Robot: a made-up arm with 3 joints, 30 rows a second.
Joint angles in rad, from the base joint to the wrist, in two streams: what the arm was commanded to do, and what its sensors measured. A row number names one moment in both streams.
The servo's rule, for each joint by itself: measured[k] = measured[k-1] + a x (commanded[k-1-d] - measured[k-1]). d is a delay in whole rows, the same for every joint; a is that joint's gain. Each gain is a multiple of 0.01, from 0.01 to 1. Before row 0 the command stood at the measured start. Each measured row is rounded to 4 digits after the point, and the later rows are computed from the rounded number. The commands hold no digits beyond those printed.
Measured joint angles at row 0: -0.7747, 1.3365, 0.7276
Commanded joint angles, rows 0 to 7: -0.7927, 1.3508, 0.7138; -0.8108, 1.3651, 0.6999; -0.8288, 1.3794, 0.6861; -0.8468, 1.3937, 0.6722; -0.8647, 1.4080, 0.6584; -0.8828, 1.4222, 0.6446; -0.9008, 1.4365, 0.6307; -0.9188, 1.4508, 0.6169
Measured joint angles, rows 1 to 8: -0.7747, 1.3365, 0.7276; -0.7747, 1.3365, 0.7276; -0.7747, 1.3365, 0.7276; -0.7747, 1.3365, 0.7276; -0.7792, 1.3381, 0.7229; -0.7871, 1.3411, 0.7151; -0.7975, 1.3453, 0.7052; -0.8098, 1.3506, 0.6940
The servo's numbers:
d 4
a 0.25 0.11 0.34

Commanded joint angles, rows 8 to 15: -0.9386, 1.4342, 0.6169; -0.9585, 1.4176, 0.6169; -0.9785, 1.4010, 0.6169; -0.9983, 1.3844, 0.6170; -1.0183, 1.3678, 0.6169; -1.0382, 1.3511, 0.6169; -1.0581, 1.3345, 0.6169; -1.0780, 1.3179, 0.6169
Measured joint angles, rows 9 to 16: -0.8235, 1.3569, 0.6819; -0.8383, 1.3641, 0.6692; -0.8539, 1.3721, 0.6561; -0.8701, 1.3808, 0.6428; -0.8872, 1.3867, 0.6340; -0.9050, 1.3901, 0.6282; -0.9234, 1.3913, 0.6244; -0.9421, 1.3905, 0.6219
